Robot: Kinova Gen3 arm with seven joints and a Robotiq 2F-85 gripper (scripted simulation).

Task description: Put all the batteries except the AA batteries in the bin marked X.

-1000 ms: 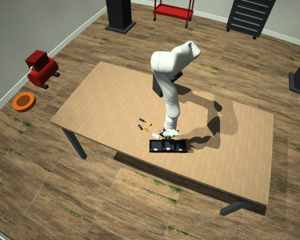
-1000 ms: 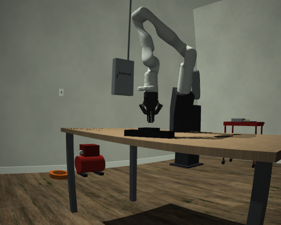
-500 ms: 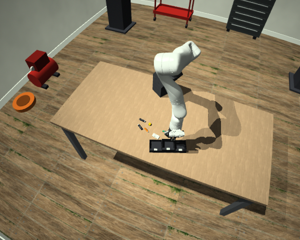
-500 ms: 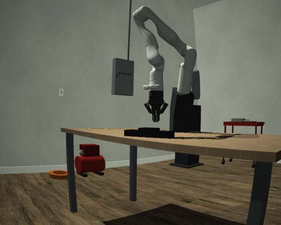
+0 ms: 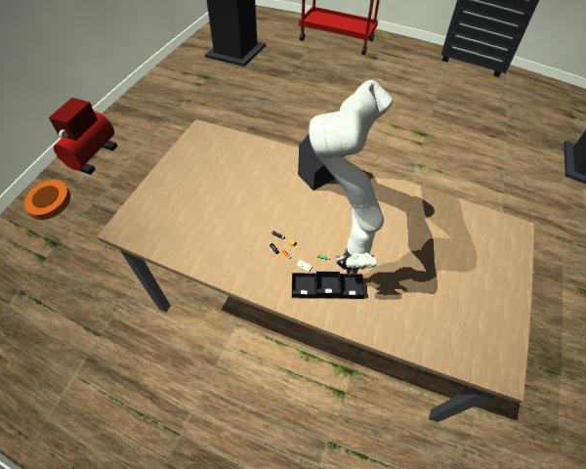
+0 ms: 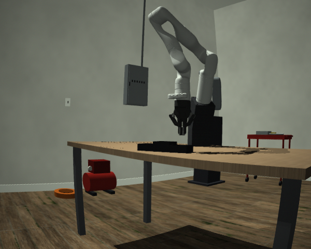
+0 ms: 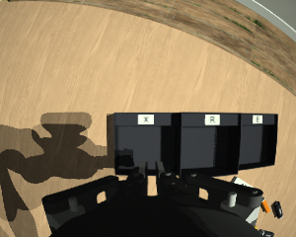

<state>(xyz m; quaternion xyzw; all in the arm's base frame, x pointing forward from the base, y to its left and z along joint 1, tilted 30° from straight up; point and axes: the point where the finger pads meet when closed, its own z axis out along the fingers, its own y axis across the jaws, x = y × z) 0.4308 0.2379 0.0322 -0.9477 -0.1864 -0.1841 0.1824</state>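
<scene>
The orange battery is 250 mm to the right of my hand, 90 mm below it and 10 mm behind it. Round my hand: yellow die: 250 mm to the right, 90 mm below, 70 mm behind; white domino: 170 mm to the right, 90 mm below; green battery: 120 mm to the right, 90 mm below, 60 mm behind.
</scene>
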